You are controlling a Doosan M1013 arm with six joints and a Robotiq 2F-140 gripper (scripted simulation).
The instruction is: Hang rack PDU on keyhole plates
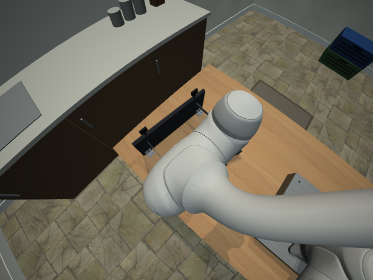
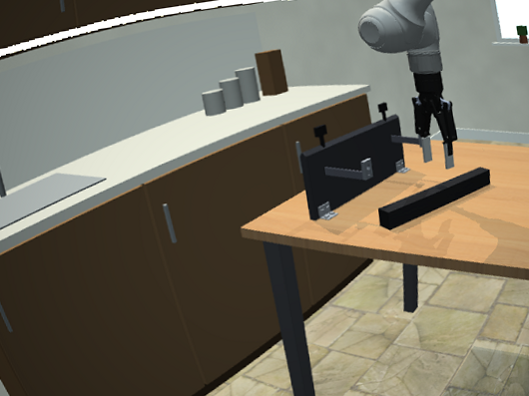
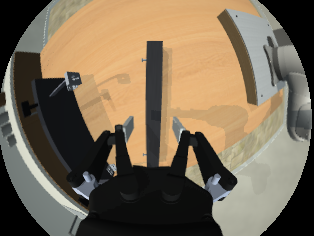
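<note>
Right now the rack PDU is 2 cm ahead of my hand, 1 cm to the right of it and 11 cm below it. Also, from my hand: black backboard: 27 cm ahead, 4 cm to the right, 5 cm below.
</note>
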